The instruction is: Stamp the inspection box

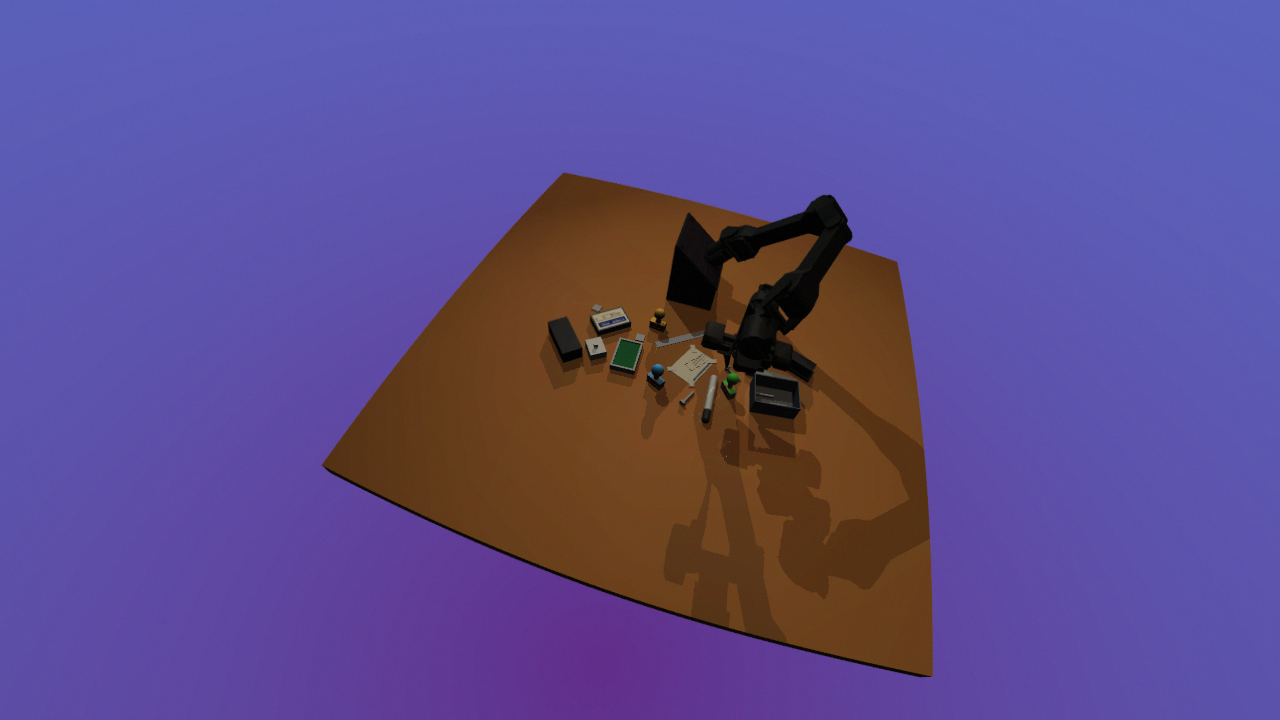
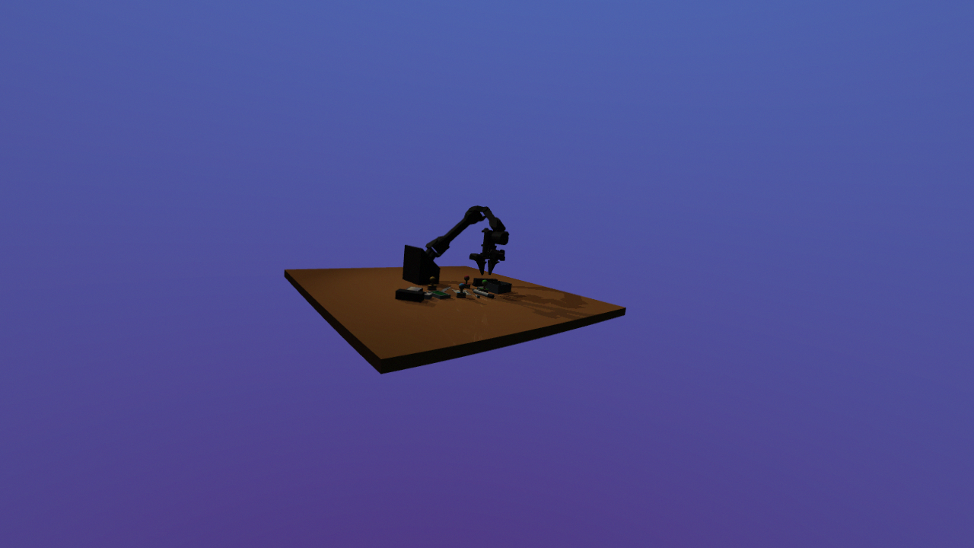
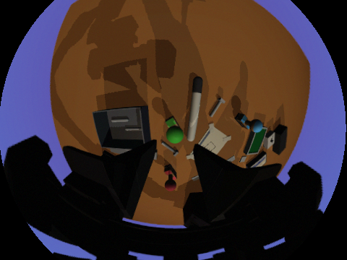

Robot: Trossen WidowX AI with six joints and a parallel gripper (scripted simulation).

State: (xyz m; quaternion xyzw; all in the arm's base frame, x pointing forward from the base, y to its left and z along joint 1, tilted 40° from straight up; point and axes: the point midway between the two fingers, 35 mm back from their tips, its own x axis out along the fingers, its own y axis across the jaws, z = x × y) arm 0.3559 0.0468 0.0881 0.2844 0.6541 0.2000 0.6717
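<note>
Right now my gripper tip is 70 mm above the green-knobbed PASS stamp. Round my gripper tip: marker 80 mm below, 50 mm ahead, 40 mm to the right; then dark tray 110 mm to the left, 80 mm below; then cream card 90 mm to the right, 90 mm below, 60 mm behind.
</note>
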